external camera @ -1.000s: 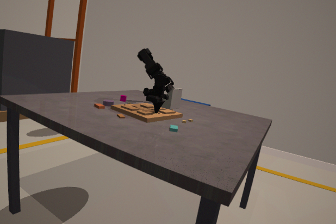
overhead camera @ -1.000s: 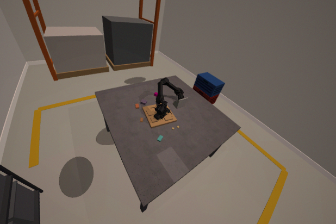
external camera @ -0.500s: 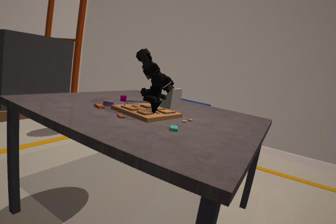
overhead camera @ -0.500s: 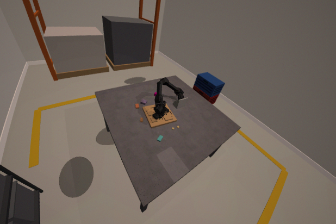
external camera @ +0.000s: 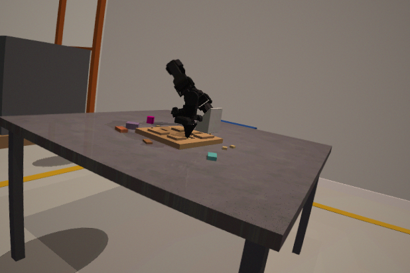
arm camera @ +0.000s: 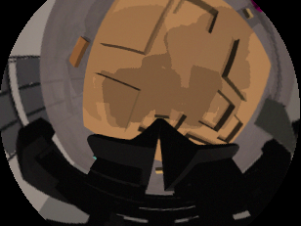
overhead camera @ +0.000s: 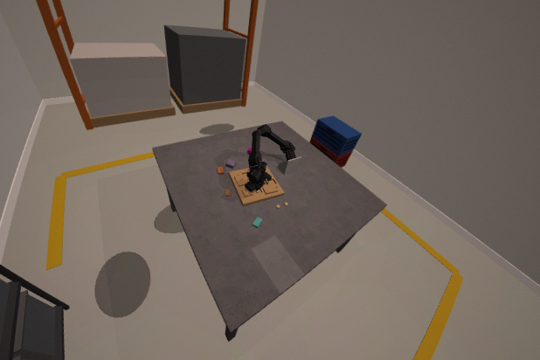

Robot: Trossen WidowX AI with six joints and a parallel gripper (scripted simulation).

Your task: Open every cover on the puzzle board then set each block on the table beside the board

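Now: gripper tip 1 cm past the tan puzzle board and 5 cm to the left of it. From my gripper tip the other things lie so: teal block: 10 cm ahead, 21 cm to the left, 1 cm below; then purple block: 7 cm ahead, 30 cm to the right, 1 cm below; then orange block: 16 cm ahead, 27 cm to the right, 1 cm below.
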